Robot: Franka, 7 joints.
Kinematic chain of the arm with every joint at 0, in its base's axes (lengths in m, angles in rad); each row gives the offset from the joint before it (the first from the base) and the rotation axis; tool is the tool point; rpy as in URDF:
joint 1: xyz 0 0 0.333 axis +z
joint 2: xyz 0 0 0 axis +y
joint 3: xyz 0 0 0.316 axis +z
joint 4: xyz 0.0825 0 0 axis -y
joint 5: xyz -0.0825 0 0.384 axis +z
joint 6: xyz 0 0 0 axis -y
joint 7: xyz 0.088 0 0 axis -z
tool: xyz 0 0 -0.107 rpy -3.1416 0 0
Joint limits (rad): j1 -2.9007..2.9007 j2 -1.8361..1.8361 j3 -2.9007..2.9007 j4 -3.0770..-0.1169 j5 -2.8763..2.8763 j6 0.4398..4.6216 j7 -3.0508..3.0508
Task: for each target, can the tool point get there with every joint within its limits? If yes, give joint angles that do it. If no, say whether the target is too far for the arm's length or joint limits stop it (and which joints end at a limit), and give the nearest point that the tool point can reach.
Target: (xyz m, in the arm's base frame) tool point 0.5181 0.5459 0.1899
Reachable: yes | joints 0.6971 1.3483 -0.1553 -0.6769 -1.5961 3.7164 -1.7900
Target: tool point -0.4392 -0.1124 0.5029
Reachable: yes | joints -1.3984 -1.0416 -1.1850 -2.1086 -0.1707 1.6039 0.2950
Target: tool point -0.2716 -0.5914 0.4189
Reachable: yes | joints 0.0653 -0.6315 -1.9137 -1.9744 -0.0754 2.9382 1.4133
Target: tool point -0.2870 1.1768 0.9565
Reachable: no: too far | nearest point -0.1807 0.7411 0.7256 | short by 0.504 m
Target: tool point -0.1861 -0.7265 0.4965
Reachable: yes | joints 0.6271 -0.7216 -2.1525 -1.4017 0.4178 2.6054 0.3715
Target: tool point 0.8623 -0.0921 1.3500
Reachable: no: too far | nearest point 0.5535 -0.0591 0.9858 | short by 0.479 m
